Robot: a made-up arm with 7 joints.
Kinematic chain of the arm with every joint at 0, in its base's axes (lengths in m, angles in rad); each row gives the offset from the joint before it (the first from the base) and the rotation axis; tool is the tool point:
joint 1: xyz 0 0 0 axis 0 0.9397 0.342
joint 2: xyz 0 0 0 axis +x
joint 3: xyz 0 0 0 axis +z
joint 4: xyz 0.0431 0 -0.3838 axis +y
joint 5: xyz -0.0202 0 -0.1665 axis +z
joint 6: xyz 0 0 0 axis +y
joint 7: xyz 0 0 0 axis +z
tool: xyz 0 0 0
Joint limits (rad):
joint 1: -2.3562..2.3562
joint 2: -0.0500..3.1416
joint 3: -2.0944..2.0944
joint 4: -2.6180..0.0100
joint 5: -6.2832..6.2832
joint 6: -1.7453..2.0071
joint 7: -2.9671..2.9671
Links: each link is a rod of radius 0.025 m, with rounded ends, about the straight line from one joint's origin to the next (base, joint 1, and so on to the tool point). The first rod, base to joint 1, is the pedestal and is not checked.
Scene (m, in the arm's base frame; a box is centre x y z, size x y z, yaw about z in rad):
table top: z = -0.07
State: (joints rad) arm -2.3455 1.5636 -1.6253 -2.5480 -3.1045 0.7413 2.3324
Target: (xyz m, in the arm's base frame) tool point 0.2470 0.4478 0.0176
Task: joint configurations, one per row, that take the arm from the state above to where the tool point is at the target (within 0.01 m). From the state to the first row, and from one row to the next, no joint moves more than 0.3 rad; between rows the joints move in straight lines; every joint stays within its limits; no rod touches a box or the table.
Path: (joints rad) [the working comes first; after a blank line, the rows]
Joints at the target: -1.3931 1.6780 -2.0944 -1.0923 -3.1045 0.7413 2.3324
Straight joint move there: clear.

1: -2.1550 1.5865 -1.7191 -2.2569 -3.1045 0.7413 2.3324
2: -1.9645 1.6094 -1.8129 -1.9657 -3.1045 0.7413 2.3324
3: -1.7741 1.6322 -1.9068 -1.6746 -3.1045 0.7413 2.3324
4: -1.5836 1.6551 -2.0006 -1.3834 -3.1045 0.7413 2.3324
5: -1.3931 1.6780 -2.0944 -1.0923 -3.1045 0.7413 2.3324

